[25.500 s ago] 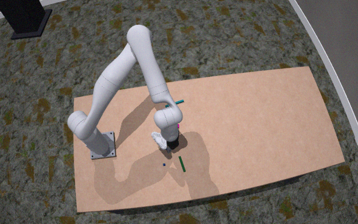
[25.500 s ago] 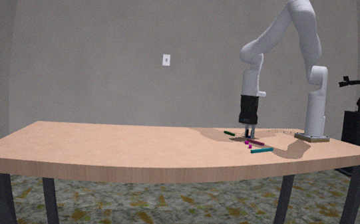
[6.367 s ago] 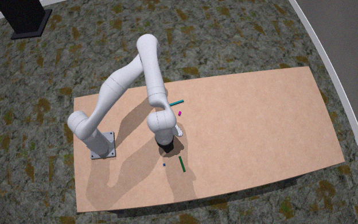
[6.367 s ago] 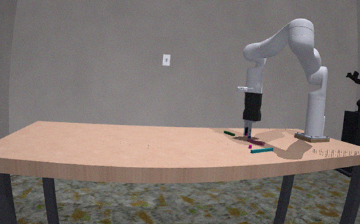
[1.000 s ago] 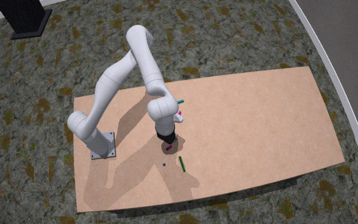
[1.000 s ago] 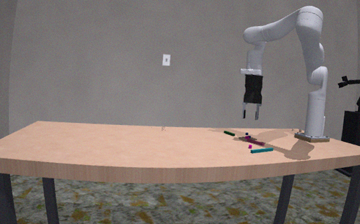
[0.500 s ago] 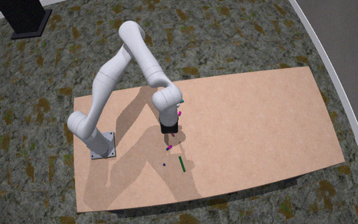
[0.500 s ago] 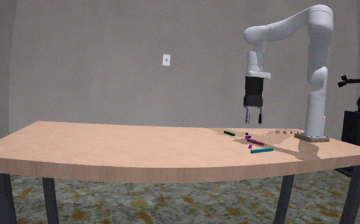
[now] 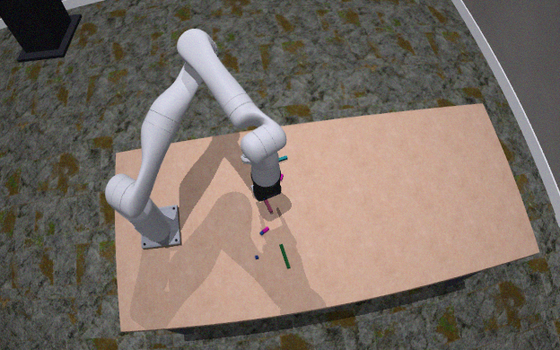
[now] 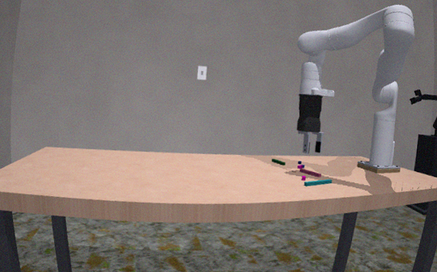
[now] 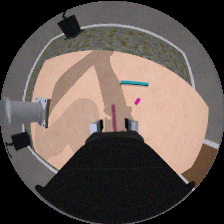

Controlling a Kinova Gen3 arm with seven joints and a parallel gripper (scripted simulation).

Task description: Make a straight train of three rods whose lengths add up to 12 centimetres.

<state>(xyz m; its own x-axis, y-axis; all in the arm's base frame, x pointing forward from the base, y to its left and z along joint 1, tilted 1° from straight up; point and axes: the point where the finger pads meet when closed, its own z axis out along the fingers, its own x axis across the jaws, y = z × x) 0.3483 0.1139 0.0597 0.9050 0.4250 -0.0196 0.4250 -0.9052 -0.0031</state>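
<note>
Right now my hand is 80 mm above the pink rod. Round my hand: turquoise rod 20 mm ahead, 140 mm to the left, 80 mm below; green rod 70 mm ahead, 180 mm to the right, 80 mm below.
</note>
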